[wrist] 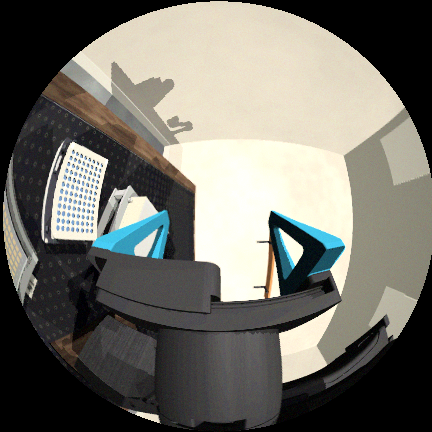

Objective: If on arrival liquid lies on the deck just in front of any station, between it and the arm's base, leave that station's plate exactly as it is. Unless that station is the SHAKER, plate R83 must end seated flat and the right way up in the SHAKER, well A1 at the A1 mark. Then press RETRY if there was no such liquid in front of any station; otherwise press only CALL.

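Frame: origin at the arm's base, x right, y ahead, z up, level; metres.
Where they show: gripper, fingertip midpoint: (218, 215).
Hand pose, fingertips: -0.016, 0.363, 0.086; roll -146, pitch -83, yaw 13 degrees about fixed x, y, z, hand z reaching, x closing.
Note:
Each offset is from my fingertips to the centre of the thing, as dx, dy, dz. Level surfaces: height alone.
My gripper (218, 215) is open, its two blue fingers wide apart with nothing between them. A white well plate {-0.042, +0.023, -0.188} (80, 192) with rows of blue-tinted wells sits in a dark-edged holder at the left of the wrist view. A pale device {+0.118, -0.016, -0.178} (135, 212) with a grey bracket stands beside it, partly hidden behind the left finger. Part of another grey station (22, 260) with yellowish wells shows at the far left edge. I cannot read any label, plate number or A1 mark. No RETRY or CALL button can be made out, and no liquid can be made out on the visible deck.
The dark perforated deck {dz -0.254} (52, 292) fills the left side, bordered by a wooden edge (122, 127). Pale walls and floor lie beyond it. A thin orange-brown object (269, 270) with dark pegs shows beside the right finger. Dark arm parts fill the bottom.

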